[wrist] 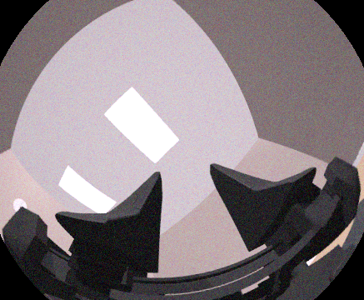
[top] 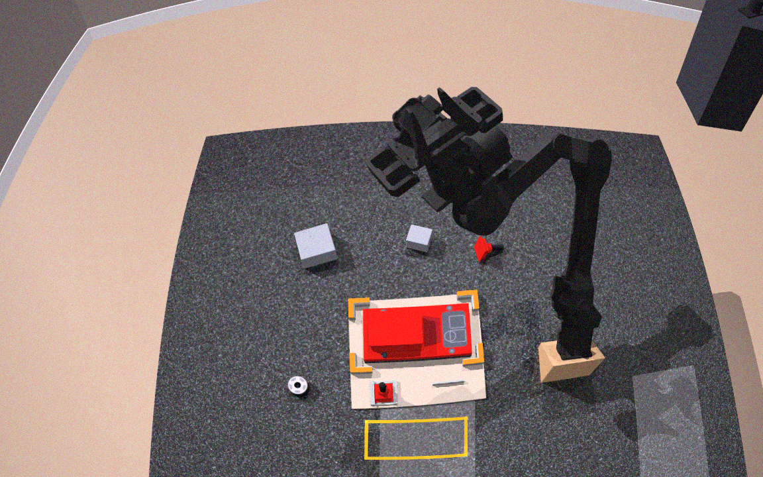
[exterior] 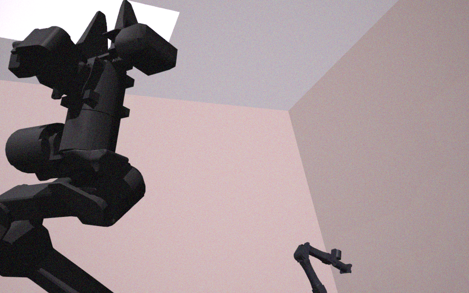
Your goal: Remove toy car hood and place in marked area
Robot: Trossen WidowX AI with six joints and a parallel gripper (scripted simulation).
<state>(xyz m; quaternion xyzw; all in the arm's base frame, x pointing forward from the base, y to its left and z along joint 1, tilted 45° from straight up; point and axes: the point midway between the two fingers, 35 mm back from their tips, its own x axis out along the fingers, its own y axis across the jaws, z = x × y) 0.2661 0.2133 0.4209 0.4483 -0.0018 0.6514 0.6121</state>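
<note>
My gripper tip is 500 mm above the red hood, 60 mm to the right of it and 50 mm short of it. From my gripper tip the other things lie so: white wheel: 530 mm below, 230 mm ahead, 180 mm to the left.
</note>
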